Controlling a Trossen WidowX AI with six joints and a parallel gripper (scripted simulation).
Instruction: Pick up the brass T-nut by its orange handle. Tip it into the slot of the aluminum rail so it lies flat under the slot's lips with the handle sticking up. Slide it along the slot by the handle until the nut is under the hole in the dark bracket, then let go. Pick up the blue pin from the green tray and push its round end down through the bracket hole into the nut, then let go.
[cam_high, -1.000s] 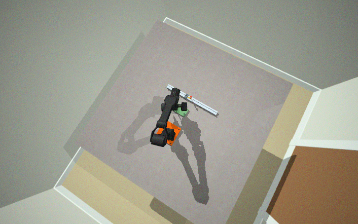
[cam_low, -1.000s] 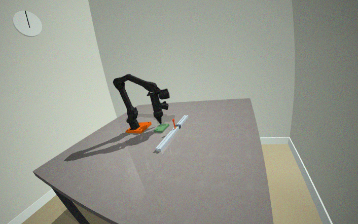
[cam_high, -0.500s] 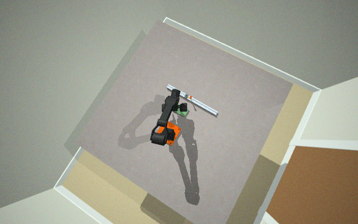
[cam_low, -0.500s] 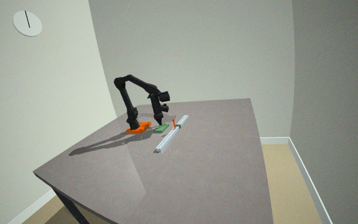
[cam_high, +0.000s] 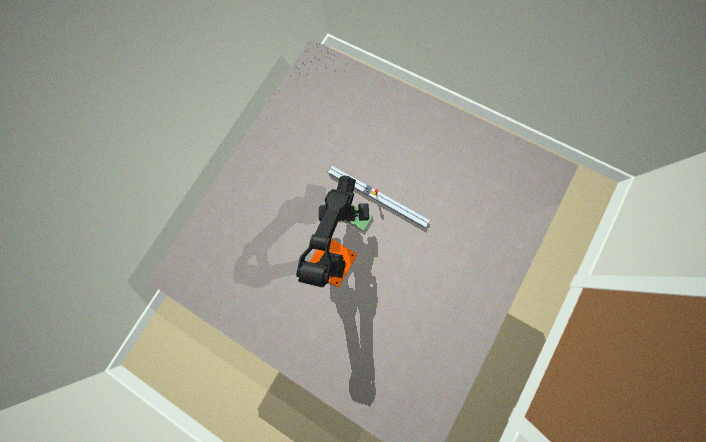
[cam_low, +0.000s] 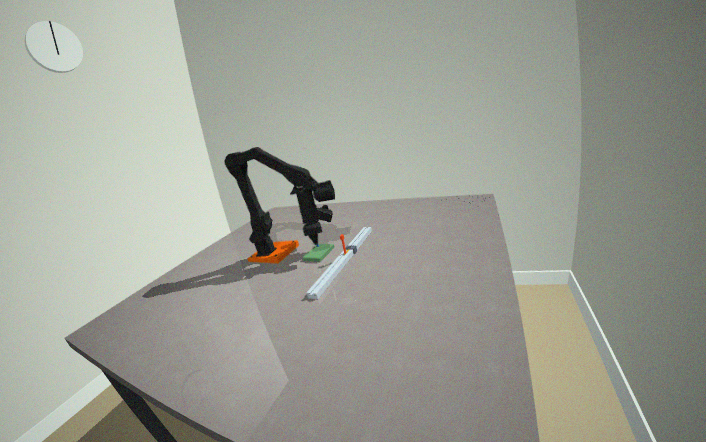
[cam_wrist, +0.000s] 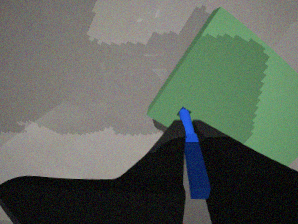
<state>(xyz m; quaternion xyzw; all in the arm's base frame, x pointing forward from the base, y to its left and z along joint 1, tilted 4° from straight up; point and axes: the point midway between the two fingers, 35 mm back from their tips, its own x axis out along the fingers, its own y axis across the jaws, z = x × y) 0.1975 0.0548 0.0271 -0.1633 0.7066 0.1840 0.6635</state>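
My gripper tip is 2 cm to the left of the green tray, 2 cm above it and 1 cm short of it. The rest, counted from my gripper tip: blue pin (right at my gripper tip); aluminum rail (14 cm ahead, 5 cm to the right, 1 cm below); brass T-nut (14 cm ahead, 5 cm to the right, 2 cm above).
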